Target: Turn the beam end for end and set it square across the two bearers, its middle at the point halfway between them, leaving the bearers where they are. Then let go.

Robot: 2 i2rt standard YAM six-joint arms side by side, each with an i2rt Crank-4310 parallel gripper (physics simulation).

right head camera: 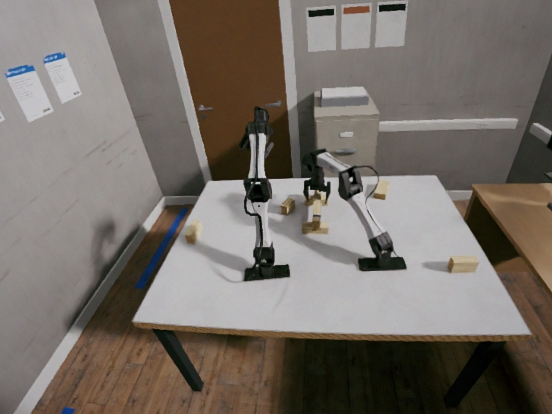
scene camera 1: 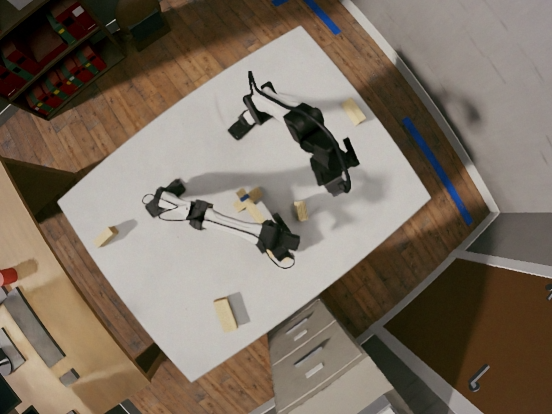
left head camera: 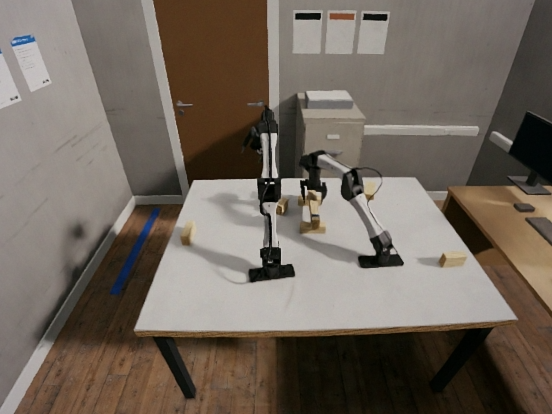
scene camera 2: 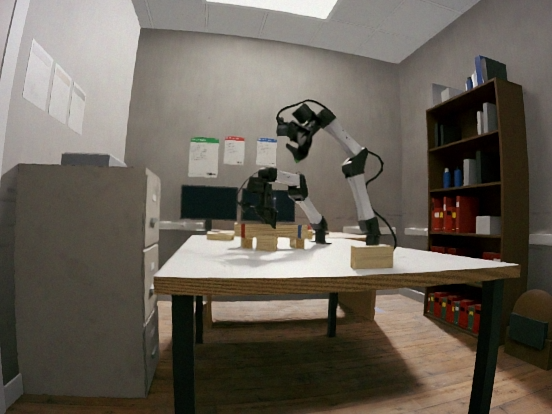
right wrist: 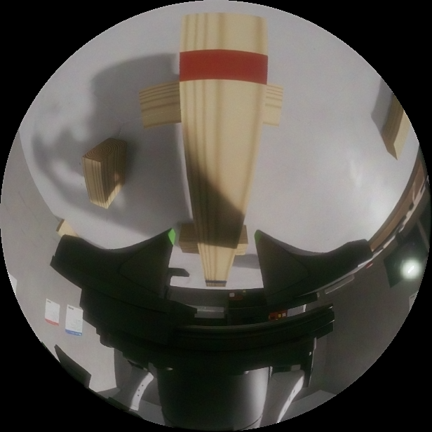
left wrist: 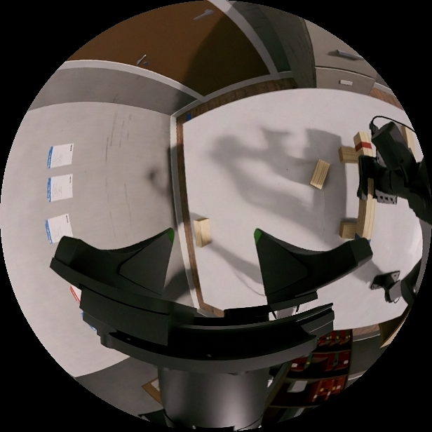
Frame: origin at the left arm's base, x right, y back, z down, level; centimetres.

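Seen in the pictures: left gripper, fingertip midpoint: (right head camera: 249, 157) (left head camera: 250, 157) (scene camera 2: 297, 154); right gripper, fingertip midpoint: (right head camera: 316, 203) (scene camera 1: 263, 223) (left head camera: 312, 203) (scene camera 2: 272, 228); left arm's base, link origin: (right head camera: 267, 273) (scene camera 1: 248, 121) (left head camera: 271, 273); right arm's base, link origin: (right head camera: 381, 264) (scene camera 1: 165, 198) (left head camera: 380, 261) (scene camera 2: 320, 242).
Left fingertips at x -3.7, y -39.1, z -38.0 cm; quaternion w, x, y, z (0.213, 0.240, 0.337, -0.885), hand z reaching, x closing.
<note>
Offsets run from my left fingertips to a thing's top centre. Level surfaces: height alone.
The long wooden beam @(dx +31.9, dy +1.7, dz +27.3 cm) (left head camera: 314, 206) (right head camera: 317, 210) (scene camera 1: 255, 212) (left wrist: 366, 215) (right wrist: 220, 125) lies across two small bearers. Its red-banded end is over the far bearer @(dx +32.9, dy -9.9, dz +33.6 cm) (scene camera 2: 246, 243) (left wrist: 347, 154) (right wrist: 160, 105). Its blue-banded end is over the near bearer @(dx +28.8, dy +13.9, dz +33.6 cm) (left head camera: 306, 229) (right head camera: 309, 229) (scene camera 2: 297, 243) (left wrist: 346, 230), by the arm bases. My right gripper (right wrist: 214, 231) (right head camera: 317, 194) is open, pointing down, with its fingers on either side of the beam's line; whether the tips reach below its top is unclear. My left gripper (left wrist: 213, 230) (scene camera 2: 295, 152) is open and empty, high above the table.
Loose wooden blocks stand on the white table @(dz +38.0 cm) (left head camera: 225, 305): one @(dx +16.3, dy -5.6, dz +31.7 cm) (left head camera: 282, 206) (scene camera 1: 301, 210) (right wrist: 105, 172) close beside the beam, one @(dx -34.3, dy +8.6, dz +31.7 cm) (left head camera: 188, 233) (scene camera 1: 354, 111) near the left edge, one @(dx +72.5, dy -14.6, dz +34.2 cm) (right head camera: 381, 190) (scene camera 1: 225, 314) at the back right, one @(dx +86.6, dy +48.6, dz +31.7 cm) (left head camera: 453, 259) (scene camera 1: 106, 236) near the right edge.
</note>
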